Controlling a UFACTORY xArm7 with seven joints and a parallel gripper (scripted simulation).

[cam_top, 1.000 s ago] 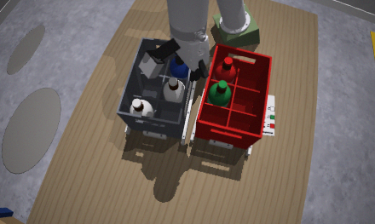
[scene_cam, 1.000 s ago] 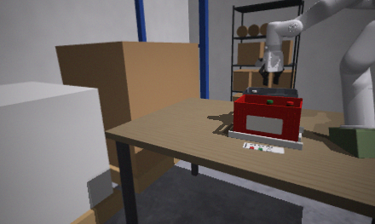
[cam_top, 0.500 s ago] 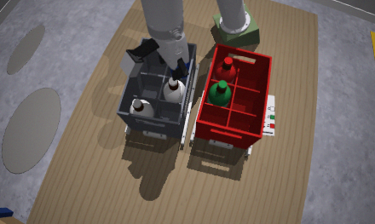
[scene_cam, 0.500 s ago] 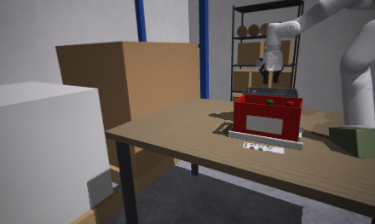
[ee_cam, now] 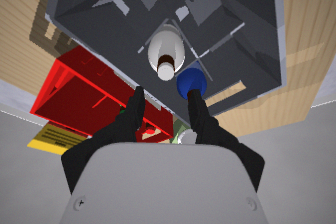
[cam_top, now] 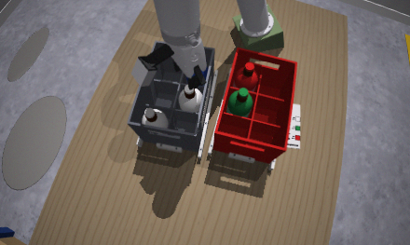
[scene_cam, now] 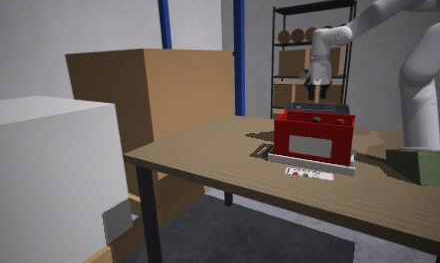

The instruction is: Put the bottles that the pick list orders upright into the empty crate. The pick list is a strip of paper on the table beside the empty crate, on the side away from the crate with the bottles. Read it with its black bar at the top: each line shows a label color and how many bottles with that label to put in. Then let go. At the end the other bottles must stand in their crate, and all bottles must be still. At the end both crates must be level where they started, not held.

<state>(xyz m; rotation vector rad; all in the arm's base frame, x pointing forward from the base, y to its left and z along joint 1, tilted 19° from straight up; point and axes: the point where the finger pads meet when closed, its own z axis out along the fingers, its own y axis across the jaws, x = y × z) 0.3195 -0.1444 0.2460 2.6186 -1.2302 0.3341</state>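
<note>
Now: hand 4 cm to the left of the grey crate and 15 cm above it. Also, from my hand: green bottle 15 cm to the left, 15 cm below; then red-label bottle 8 cm behind, 17 cm to the left, 15 cm below; then blue-label bottle 9 cm behind, 1 cm to the left, 15 cm below.
</note>
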